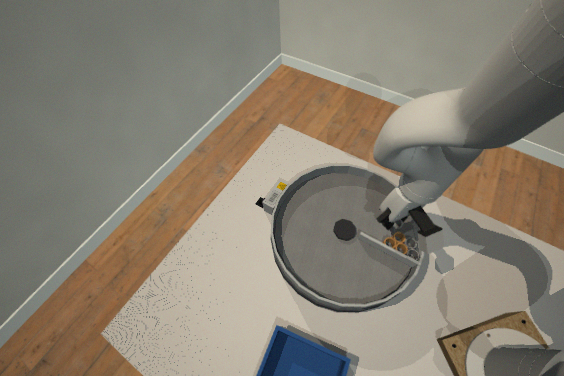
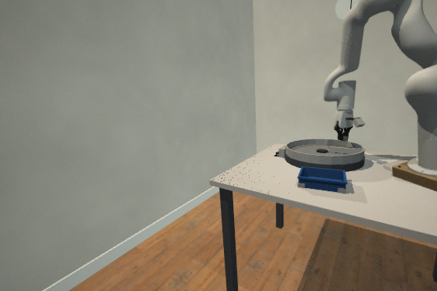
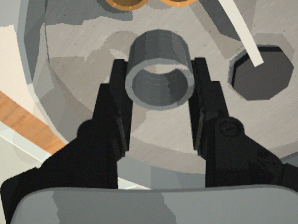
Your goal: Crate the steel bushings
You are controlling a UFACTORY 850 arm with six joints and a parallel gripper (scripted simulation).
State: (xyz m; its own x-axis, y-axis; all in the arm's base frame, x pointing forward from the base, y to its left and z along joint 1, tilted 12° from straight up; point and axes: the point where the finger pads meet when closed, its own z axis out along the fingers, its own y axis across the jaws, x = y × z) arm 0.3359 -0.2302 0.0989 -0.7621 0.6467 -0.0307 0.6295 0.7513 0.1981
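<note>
Right now my hand is 70 mm short of the blue crate, 420 mm to the right of it and 120 mm above it. From my hand the other things lie so: grey turning table: 100 mm ahead, 40 mm to the left, 90 mm below.
</note>
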